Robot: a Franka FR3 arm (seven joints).
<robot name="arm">
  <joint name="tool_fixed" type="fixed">
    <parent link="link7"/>
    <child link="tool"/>
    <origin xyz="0 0 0.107" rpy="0 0 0"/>
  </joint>
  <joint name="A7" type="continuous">
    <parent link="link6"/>
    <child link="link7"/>
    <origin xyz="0.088 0 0" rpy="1.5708 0 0"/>
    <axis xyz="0 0 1"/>
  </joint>
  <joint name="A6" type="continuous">
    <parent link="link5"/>
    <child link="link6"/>
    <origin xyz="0 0 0" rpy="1.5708 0 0"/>
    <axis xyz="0 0 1"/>
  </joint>
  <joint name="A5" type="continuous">
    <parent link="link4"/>
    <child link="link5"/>
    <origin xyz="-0.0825 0.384 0" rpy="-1.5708 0 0"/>
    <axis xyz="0 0 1"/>
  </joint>
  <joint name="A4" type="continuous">
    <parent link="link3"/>
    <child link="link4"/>
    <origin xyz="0.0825 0 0" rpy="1.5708 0 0"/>
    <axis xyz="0 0 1"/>
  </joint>
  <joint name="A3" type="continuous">
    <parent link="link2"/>
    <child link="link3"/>
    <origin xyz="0 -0.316 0" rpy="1.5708 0 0"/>
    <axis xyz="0 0 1"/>
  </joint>
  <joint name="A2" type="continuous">
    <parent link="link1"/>
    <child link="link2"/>
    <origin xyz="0 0 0" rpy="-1.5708 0 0"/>
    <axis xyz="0 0 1"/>
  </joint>
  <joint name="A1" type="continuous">
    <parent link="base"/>
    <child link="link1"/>
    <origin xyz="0 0 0.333" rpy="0 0 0"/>
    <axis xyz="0 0 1"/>
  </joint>
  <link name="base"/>
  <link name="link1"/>
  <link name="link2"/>
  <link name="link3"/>
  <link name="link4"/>
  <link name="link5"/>
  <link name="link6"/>
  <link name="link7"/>
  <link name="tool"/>
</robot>
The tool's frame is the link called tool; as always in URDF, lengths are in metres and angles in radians. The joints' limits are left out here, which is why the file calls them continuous.
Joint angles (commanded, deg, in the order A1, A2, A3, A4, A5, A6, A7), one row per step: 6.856, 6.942, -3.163, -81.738, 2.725, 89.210, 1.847; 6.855, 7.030, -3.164, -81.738, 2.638, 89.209, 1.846; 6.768, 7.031, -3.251, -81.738, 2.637, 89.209, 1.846; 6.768, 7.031, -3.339, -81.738, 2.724, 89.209, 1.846; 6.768, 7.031, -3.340, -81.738, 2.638, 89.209, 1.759; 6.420, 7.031, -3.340, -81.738, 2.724, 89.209, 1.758; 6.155, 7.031, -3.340, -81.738, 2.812, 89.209, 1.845; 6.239, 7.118, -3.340, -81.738, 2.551, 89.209, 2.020; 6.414, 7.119, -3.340, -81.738, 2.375, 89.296, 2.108; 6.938, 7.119, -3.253, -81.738, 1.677, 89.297, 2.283; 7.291, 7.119, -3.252, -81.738, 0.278, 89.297, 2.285; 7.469, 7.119, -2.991, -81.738, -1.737, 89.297, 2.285; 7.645, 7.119, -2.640, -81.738, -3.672, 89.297, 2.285; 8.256, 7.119, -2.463, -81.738, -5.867, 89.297, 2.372; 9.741, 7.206, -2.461, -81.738, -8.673, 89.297, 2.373; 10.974, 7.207, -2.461, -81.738, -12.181, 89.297, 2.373; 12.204, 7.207, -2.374, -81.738, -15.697, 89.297, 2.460
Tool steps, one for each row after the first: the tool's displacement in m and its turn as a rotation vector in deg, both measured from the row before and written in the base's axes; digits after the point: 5 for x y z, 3 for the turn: 0.00045, -0.00013, -0.00092, -0.097, 0.083, -0.003; 0.00013, -0.00173, -0.00001, -0.012, 0.000, -0.173; 0.00005, -0.00068, 0.00001, 0.076, 0.004, -0.085; 0.00001, -0.00017, -0.00001, -0.086, -0.009, 0.084; 0.00024, -0.00342, 0.00001, 0.086, 0.005, -0.345; 0.00017, -0.00256, 0.00001, 0.088, 0.008, -0.350; 0.00041, 0.00042, -0.00092, -0.269, 0.080, -0.096; 0.00007, 0.00148, 0.00011, -0.171, -0.092, 0.080; -0.00035, 0.00492, -0.00004, -0.685, -0.036, 0.421; -0.00009, 0.00101, -0.00003, -1.395, -0.095, 0.324; -0.00004, 0.00055, 0.00006, -1.977, -0.147, 0.396; -0.00009, 0.00155, 0.00017, -1.885, -0.155, 0.485; -0.00027, 0.00389, 0.00035, -2.162, -0.212, 0.656; -0.00042, 0.01016, -0.00020, -2.801, -0.235, 1.432; -0.00049, 0.00624, 0.00122, -3.474, -0.482, 1.168; -0.00061, 0.00712, 0.00162, -3.456, -0.581, 1.166
